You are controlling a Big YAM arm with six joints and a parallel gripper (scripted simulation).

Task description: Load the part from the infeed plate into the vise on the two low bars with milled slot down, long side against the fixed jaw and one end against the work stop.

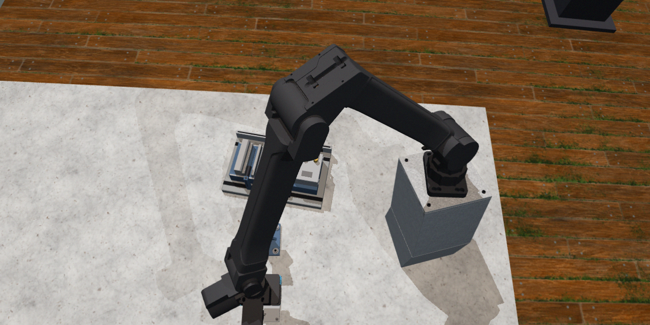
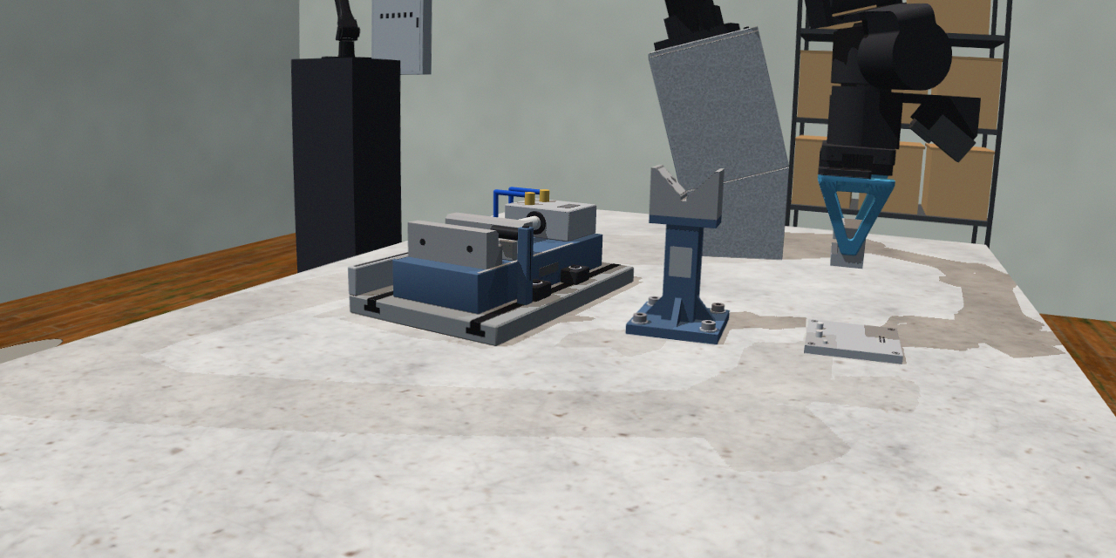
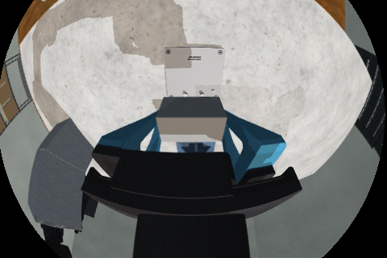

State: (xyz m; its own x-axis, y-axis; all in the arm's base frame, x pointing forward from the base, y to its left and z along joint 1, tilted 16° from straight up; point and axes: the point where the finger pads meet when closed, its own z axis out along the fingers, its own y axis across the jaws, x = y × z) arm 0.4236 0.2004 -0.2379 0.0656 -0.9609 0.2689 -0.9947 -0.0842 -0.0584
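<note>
My gripper is now 100 mm above the infeed plate and 10 mm to the right of it. The rest, counted from my hand: V-block post: 160 mm to the right, 40 mm below, 20 mm ahead; then grey part: 10 mm to the right; then blue work-stop post: 300 mm to the right, 80 mm ahead, 40 mm below.
</note>
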